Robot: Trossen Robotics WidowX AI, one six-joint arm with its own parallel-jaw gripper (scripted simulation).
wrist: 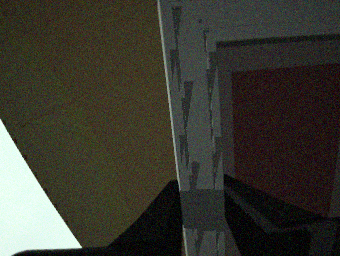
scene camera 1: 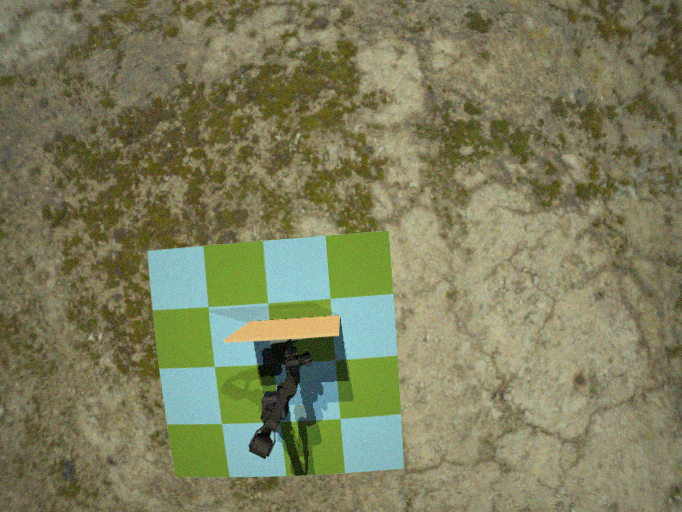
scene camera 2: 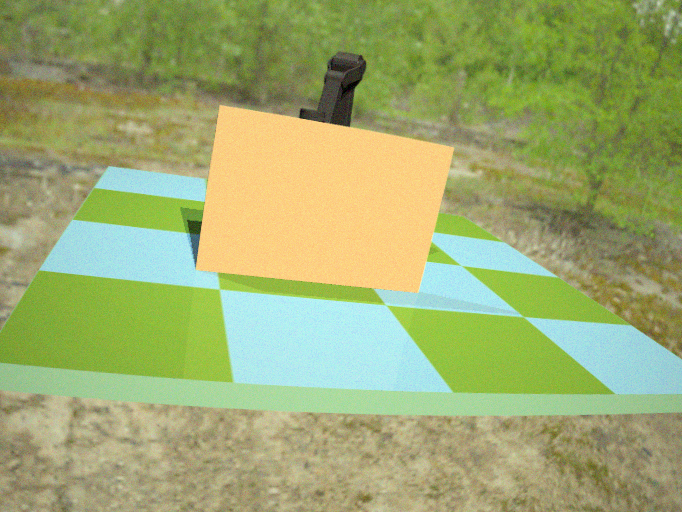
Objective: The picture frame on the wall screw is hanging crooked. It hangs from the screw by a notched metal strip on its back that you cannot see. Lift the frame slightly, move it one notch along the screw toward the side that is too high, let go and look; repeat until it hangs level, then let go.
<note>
In view: my gripper (wrist: 198, 185) and a picture frame (wrist: 246, 93).
Scene camera 2 does not show the picture frame, which is hidden by an orange wall panel.
</note>
